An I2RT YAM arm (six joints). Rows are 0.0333 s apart.
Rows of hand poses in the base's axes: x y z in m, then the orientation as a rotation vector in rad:
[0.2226, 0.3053, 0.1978, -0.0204, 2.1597, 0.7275]
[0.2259, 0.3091, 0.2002, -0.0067, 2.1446, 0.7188]
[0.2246, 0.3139, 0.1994, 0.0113, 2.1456, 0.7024]
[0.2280, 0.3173, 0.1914, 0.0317, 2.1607, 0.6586]
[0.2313, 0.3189, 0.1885, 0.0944, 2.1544, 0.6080]
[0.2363, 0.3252, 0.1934, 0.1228, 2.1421, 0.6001]
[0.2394, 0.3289, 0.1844, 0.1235, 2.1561, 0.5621]
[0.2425, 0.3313, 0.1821, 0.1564, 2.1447, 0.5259]
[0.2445, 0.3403, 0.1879, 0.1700, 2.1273, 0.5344]
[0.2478, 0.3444, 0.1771, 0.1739, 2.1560, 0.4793]
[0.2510, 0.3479, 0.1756, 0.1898, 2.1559, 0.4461]
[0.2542, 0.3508, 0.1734, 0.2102, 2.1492, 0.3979]
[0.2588, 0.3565, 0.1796, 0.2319, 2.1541, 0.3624]
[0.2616, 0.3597, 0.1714, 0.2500, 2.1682, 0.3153]
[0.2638, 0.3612, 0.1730, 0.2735, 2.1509, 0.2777]
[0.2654, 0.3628, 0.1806, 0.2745, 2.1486, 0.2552]
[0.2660, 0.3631, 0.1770, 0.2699, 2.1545, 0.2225]
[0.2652, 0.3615, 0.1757, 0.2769, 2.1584, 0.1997]
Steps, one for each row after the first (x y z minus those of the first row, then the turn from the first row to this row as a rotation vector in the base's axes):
[0.0033, 0.0038, 0.0024, 0.0022, -0.0128, -0.0159]
[0.0020, 0.0086, 0.0016, -0.0033, -0.0110, -0.0347]
[0.0054, 0.0120, -0.0064, -0.0302, -0.0006, -0.0632]
[0.0087, 0.0136, -0.0093, -0.0427, 0.0000, -0.1278]
[0.0137, 0.0199, -0.0044, -0.0358, -0.0054, -0.1531]
[0.0168, 0.0236, -0.0134, -0.0652, 0.0015, -0.1656]
[0.0199, 0.0260, -0.0157, -0.0768, -0.0059, -0.2052]
[0.0219, 0.0350, -0.0099, -0.0622, -0.0171, -0.2151]
[0.0252, 0.0391, -0.0207, -0.1060, 0.0028, -0.2329]
[0.0284, 0.0426, -0.0222, -0.1239, 0.0027, -0.2569]
[0.0316, 0.0455, -0.0244, -0.1496, -0.0036, -0.2915]
[0.0362, 0.0512, -0.0182, -0.1684, 0.0034, -0.3189]
[0.0390, 0.0544, -0.0264, -0.1986, 0.0175, -0.3458]
[0.0412, 0.0559, -0.0248, -0.2139, 0.0051, -0.3809]
[0.0428, 0.0575, -0.0172, -0.2292, 0.0014, -0.3909]
[0.0434, 0.0578, -0.0208, -0.2554, 0.0031, -0.3988]
[0.0426, 0.0562, -0.0221, -0.2701, 0.0075, -0.4111]

